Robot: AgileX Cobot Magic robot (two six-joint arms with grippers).
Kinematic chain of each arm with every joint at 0, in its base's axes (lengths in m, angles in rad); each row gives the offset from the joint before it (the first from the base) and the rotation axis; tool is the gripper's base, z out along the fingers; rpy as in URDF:
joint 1: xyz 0 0 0.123 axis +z
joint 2: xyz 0 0 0 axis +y
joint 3: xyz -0.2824 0 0.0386 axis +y
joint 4: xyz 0.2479 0 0.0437 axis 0.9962 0 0.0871
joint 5: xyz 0 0 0 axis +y
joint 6: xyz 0.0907 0 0.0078 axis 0.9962 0 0.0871
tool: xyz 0 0 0 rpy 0 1.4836 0
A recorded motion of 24 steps. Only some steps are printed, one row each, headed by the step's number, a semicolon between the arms.
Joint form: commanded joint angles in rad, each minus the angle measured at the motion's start. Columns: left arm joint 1, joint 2, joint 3, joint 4, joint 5, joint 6; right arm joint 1, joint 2, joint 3, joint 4, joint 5, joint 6.
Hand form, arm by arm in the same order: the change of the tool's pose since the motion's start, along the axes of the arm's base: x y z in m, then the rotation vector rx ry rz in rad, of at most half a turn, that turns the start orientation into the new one. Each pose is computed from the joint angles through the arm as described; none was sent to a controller.
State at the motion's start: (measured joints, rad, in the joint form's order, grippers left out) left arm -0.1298 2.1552 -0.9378 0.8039 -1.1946 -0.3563; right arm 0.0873 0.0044 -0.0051 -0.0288 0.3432 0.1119
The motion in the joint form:
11: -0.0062 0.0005 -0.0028 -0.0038 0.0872 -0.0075; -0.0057 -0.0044 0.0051 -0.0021 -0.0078 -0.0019
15: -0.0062 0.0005 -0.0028 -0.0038 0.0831 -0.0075; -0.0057 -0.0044 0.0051 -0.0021 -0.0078 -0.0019
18: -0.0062 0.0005 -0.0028 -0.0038 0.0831 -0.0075; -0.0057 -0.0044 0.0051 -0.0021 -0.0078 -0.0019
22: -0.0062 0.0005 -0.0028 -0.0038 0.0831 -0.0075; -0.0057 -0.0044 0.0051 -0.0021 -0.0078 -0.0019
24: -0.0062 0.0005 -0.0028 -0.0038 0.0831 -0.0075; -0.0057 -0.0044 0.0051 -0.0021 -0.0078 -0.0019
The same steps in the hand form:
11: 0.0015 0.0000 -0.0071 0.0574 0.0561 0.0248; 0.0000 -0.0003 -0.0008 -0.0033 -0.0074 -0.0052
15: 0.0015 -0.0001 -0.0067 0.0544 0.0537 0.0235; 0.0000 -0.0003 -0.0008 -0.0033 -0.0074 -0.0052
18: 0.0015 -0.0001 -0.0067 0.0544 0.0537 0.0235; 0.0000 -0.0003 -0.0008 -0.0033 -0.0074 -0.0052
22: 0.0015 -0.0001 -0.0067 0.0544 0.0537 0.0235; 0.0000 -0.0003 -0.0008 -0.0033 -0.0074 -0.0052
24: 0.0015 -0.0001 -0.0067 0.0544 0.0537 0.0235; 0.0000 -0.0003 -0.0008 -0.0033 -0.0074 -0.0052

